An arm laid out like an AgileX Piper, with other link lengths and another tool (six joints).
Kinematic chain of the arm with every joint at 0, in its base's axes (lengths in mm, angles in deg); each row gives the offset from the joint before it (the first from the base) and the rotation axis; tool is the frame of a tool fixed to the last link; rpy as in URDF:
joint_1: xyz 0 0 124.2 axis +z
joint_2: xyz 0 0 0 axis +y
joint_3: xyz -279.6 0 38.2 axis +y
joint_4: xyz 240.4 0 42.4 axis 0.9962 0 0.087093
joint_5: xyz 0 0 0 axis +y
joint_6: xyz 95.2 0 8.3 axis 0.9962 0 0.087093
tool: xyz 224.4 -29 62.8 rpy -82.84 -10.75 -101.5
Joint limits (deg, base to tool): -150..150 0..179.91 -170..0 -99.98..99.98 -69.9..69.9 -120..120
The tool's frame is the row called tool.
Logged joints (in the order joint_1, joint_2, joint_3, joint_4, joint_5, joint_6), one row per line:
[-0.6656, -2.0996, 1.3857, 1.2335, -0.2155, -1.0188]
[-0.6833, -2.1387, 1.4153, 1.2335, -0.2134, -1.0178]
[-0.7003, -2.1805, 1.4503, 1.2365, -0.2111, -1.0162]
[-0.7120, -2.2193, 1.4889, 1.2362, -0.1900, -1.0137]
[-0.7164, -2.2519, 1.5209, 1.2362, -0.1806, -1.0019]
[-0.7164, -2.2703, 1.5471, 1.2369, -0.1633, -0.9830]
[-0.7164, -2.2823, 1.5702, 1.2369, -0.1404, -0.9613]
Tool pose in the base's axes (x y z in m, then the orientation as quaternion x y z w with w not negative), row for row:
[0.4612, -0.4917, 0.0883, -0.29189, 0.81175, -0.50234, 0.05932]
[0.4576, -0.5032, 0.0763, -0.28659, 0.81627, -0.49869, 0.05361]
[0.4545, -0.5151, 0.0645, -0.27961, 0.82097, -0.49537, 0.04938]
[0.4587, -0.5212, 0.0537, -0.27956, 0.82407, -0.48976, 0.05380]
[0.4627, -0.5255, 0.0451, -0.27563, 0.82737, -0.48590, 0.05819]
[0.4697, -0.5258, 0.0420, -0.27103, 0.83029, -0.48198, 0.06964]
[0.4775, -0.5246, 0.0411, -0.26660, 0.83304, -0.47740, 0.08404]
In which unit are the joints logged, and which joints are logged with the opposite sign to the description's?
The joints are logged in radians. Opposite sign: joint_2, joint_3.
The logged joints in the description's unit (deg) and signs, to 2 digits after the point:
[-38.14, 120.30, -79.39, 70.67, -12.35, -58.37]
[-39.15, 122.54, -81.09, 70.67, -12.23, -58.32]
[-40.12, 124.93, -83.10, 70.85, -12.10, -58.22]
[-40.79, 127.16, -85.31, 70.83, -10.89, -58.08]
[-41.05, 129.02, -87.14, 70.83, -10.35, -57.40]
[-41.05, 130.08, -88.64, 70.87, -9.36, -56.32]
[-41.05, 130.77, -89.97, 70.87, -8.04, -55.08]

